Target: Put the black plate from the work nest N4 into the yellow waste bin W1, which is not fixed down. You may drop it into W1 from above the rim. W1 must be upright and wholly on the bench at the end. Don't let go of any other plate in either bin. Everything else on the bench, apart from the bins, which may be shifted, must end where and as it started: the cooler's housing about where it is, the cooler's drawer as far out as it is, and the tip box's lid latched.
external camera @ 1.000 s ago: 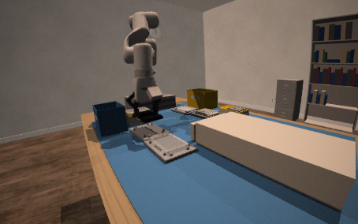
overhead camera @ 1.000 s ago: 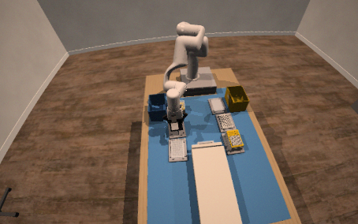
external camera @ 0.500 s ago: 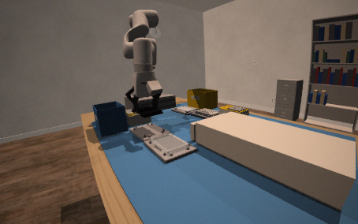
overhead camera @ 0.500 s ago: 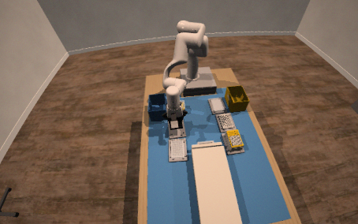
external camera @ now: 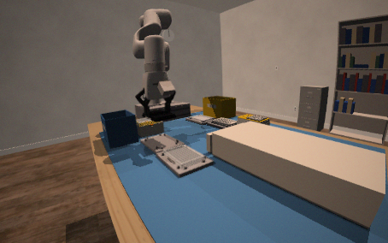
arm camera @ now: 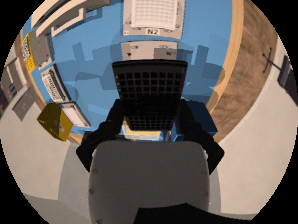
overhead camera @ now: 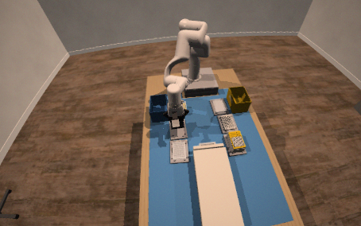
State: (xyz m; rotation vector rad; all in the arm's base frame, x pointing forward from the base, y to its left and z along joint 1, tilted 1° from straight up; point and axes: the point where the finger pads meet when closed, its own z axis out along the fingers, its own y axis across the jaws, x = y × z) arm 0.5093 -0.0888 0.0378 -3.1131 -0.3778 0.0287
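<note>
Right now my hand is 28 cm past the yellow waste bin W1, 46 cm to the right of it and 10 cm above it. Round my hand: grey nest (13 cm below); white plate (17 cm ahead, 3 cm to the left, 12 cm below); black plate (1 cm below).
</note>
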